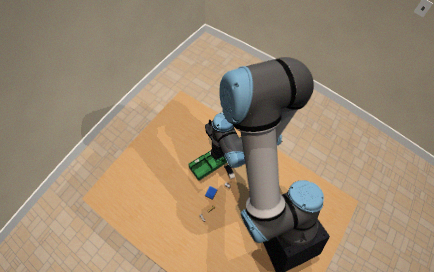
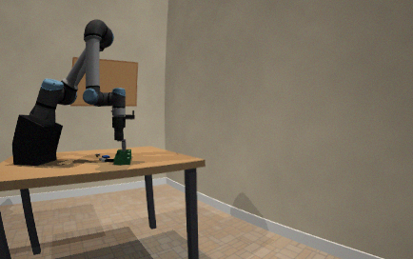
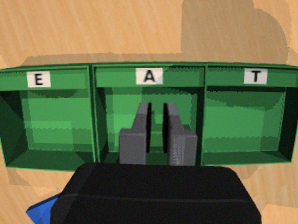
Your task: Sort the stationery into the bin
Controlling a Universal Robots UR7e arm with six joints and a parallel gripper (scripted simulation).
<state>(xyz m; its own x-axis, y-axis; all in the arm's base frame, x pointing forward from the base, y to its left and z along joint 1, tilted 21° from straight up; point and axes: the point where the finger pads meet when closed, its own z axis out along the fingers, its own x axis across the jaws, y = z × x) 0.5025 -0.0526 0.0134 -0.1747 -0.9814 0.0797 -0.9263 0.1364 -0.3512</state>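
The green bin is 5 cm below my hand and 1 cm to the left of it. The rest, counted from my hand: blue pad 14 cm to the left, 11 cm behind, 7 cm below; black block 10 cm behind, 6 cm below; brass screw 18 cm to the left, 16 cm behind, 6 cm below.
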